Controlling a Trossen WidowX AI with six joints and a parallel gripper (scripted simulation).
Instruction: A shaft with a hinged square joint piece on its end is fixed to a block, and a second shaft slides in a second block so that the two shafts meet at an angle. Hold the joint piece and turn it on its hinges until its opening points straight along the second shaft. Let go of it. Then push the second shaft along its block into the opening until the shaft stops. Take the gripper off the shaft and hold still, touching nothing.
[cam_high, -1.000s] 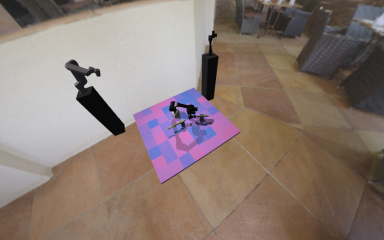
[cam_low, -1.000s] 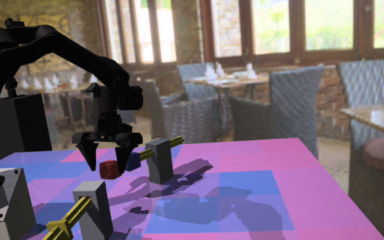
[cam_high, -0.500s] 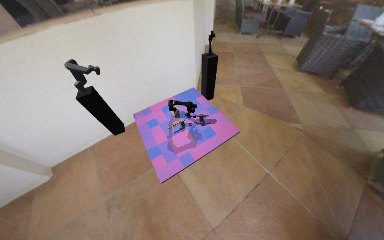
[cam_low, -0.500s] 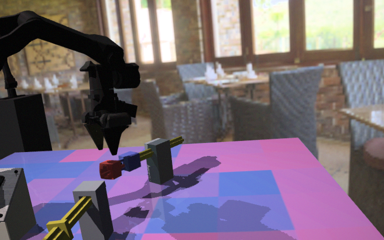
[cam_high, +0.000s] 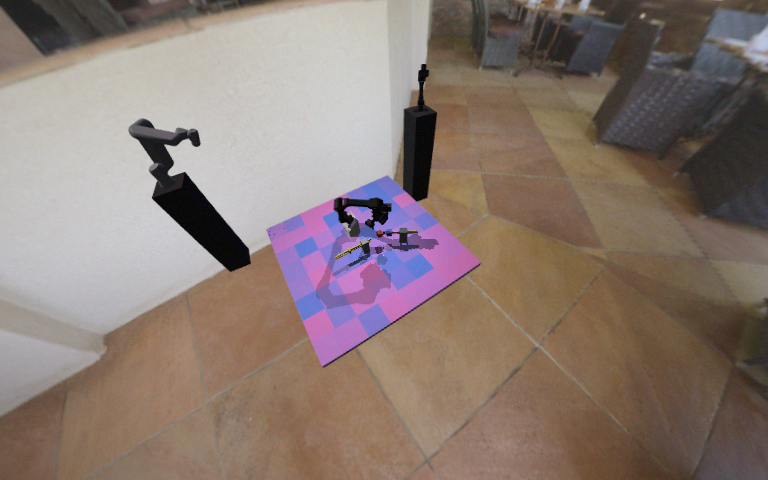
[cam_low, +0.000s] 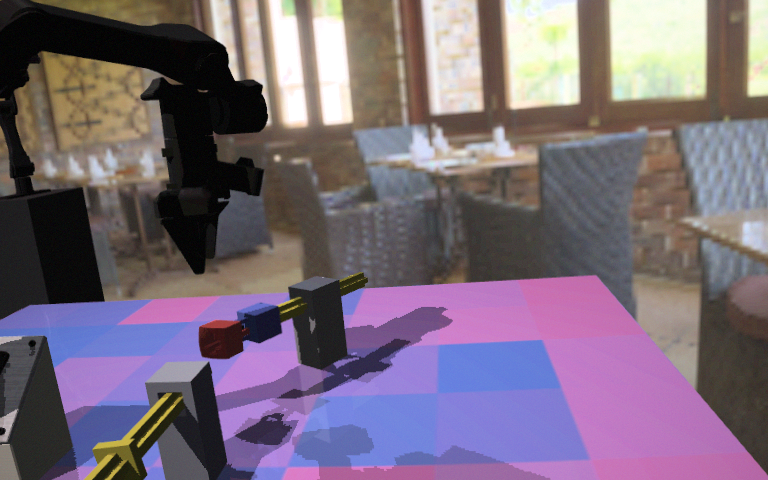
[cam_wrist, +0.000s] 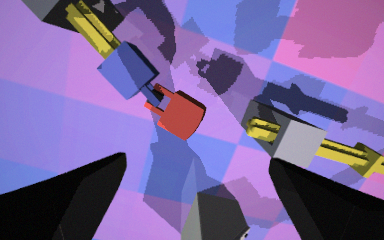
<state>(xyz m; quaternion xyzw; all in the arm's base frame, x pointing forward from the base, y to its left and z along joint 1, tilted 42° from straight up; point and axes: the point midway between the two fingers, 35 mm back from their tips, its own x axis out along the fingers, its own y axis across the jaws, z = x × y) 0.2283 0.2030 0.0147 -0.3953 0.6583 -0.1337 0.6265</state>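
Right now the red joint piece is 10 cm below my gripper tip and 2 cm to the left of it.
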